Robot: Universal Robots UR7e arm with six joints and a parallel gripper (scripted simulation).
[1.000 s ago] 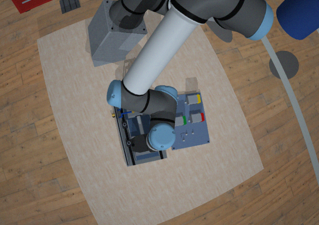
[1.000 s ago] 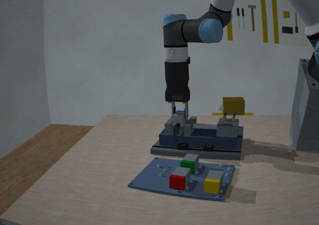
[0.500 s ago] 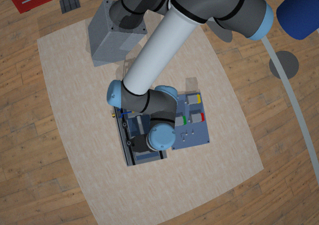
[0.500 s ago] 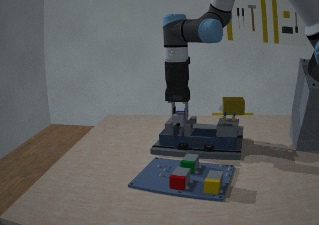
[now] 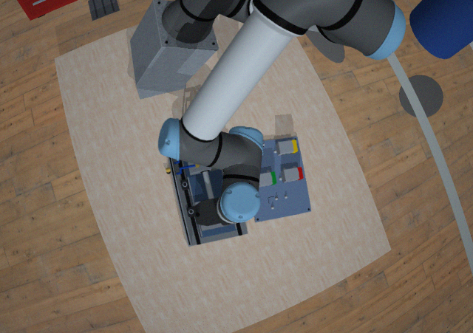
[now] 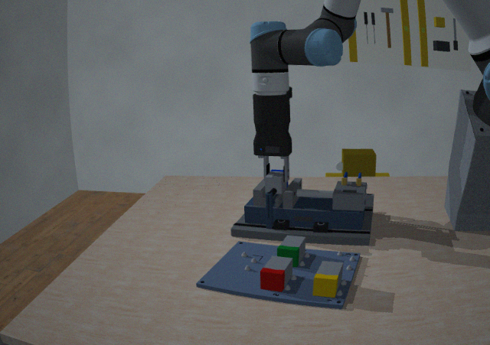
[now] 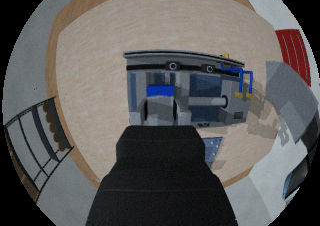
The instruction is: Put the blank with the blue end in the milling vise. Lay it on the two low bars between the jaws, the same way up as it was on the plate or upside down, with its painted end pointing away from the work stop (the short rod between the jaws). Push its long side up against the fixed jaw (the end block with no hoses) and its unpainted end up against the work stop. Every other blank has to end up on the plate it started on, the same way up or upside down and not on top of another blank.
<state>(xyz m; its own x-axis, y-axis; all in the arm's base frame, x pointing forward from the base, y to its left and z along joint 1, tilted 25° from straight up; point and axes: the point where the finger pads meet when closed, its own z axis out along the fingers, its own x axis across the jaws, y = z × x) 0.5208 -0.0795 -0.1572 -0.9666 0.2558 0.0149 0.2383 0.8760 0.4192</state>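
Right now the fixed jaw is 30 mm ahead of my hand, 10 mm to the right of it and 40 mm below it. From my hand the other things lie so: milling vise 70 mm behind, 20 mm to the left, 80 mm below; blue plate 20 mm behind, 240 mm to the left, 120 mm below; green-ended blank 30 mm behind, 190 mm to the left, 100 mm below.
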